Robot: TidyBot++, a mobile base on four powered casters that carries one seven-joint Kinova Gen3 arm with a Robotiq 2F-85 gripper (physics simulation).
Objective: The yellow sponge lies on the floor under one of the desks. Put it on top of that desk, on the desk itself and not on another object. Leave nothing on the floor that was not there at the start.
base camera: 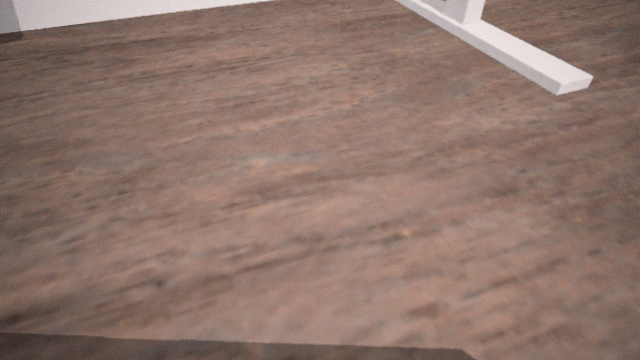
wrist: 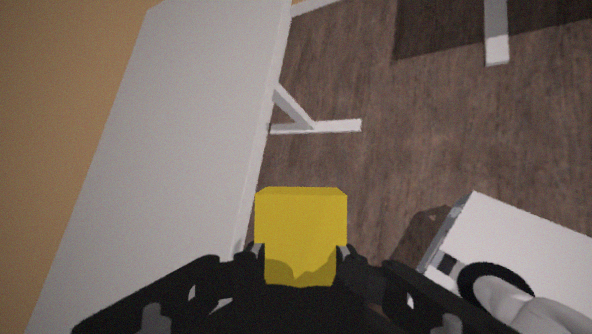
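Pixels of known places: gripper, fingertip midpoint: (wrist: 300, 248); arm's base, link origin: (wrist: 494, 293).
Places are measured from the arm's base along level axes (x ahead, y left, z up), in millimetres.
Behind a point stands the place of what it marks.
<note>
The yellow sponge (wrist: 301, 230) {x 301, y -8, z 713 mm} is held between the fingers of my gripper (wrist: 300, 248) {x 304, y 11, z 689 mm} in the wrist view. The gripper is shut on it, high above the floor. In the wrist view the sponge overlaps the front edge of a white desk (wrist: 170, 130) {x 837, y 47, z 553 mm}, whose top stretches along the left. Whether the sponge is over the desk top or just beside its edge I cannot tell for certain; floor shows right behind and beside it. The gripper and sponge do not show in the base camera view. The near part of the desk top is hidden by the gripper.
A white desk foot (base camera: 520, 50) {x 879, y -392, z -372 mm} (wrist: 337, 125) {x 887, y -394, z -371 mm} stands on the floor (base camera: 300, 200) {x 447, y 42, z -397 mm} (wrist: 425, 125) {x 426, y -573, z -397 mm}. Another white foot (wrist: 497, 49) {x 316, y -1034, z -372 mm} shows at the top right, by a dark shadow. My white base (wrist: 525, 230) {x 9, y -199, z -14 mm} is at the lower right. A tan wall (wrist: 60, 90) {x 1323, y 137, z 681 mm} rises behind the desk.
</note>
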